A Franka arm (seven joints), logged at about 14 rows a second.
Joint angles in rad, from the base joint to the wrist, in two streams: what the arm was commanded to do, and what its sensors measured. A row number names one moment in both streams.
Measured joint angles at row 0: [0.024, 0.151, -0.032, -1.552, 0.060, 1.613, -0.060]
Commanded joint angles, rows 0 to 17: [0.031, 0.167, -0.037, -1.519, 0.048, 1.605, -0.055]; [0.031, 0.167, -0.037, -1.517, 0.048, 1.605, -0.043]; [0.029, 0.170, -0.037, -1.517, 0.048, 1.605, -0.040]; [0.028, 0.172, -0.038, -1.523, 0.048, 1.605, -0.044]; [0.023, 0.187, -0.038, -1.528, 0.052, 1.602, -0.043]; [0.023, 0.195, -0.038, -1.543, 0.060, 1.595, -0.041]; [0.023, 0.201, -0.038, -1.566, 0.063, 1.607, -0.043]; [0.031, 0.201, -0.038, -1.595, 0.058, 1.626, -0.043]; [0.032, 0.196, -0.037, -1.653, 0.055, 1.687, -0.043]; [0.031, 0.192, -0.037, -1.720, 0.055, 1.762, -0.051]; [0.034, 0.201, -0.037, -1.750, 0.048, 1.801, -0.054]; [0.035, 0.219, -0.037, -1.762, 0.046, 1.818, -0.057]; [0.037, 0.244, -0.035, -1.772, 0.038, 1.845, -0.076]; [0.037, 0.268, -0.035, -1.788, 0.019, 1.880, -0.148]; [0.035, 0.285, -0.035, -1.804, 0.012, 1.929, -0.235]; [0.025, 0.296, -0.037, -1.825, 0.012, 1.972, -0.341]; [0.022, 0.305, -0.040, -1.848, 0.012, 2.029, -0.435]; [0.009, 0.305, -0.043, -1.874, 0.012, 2.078, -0.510]
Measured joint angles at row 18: [0.025, 0.313, -0.037, -1.826, 0.024, 2.003, -0.367]
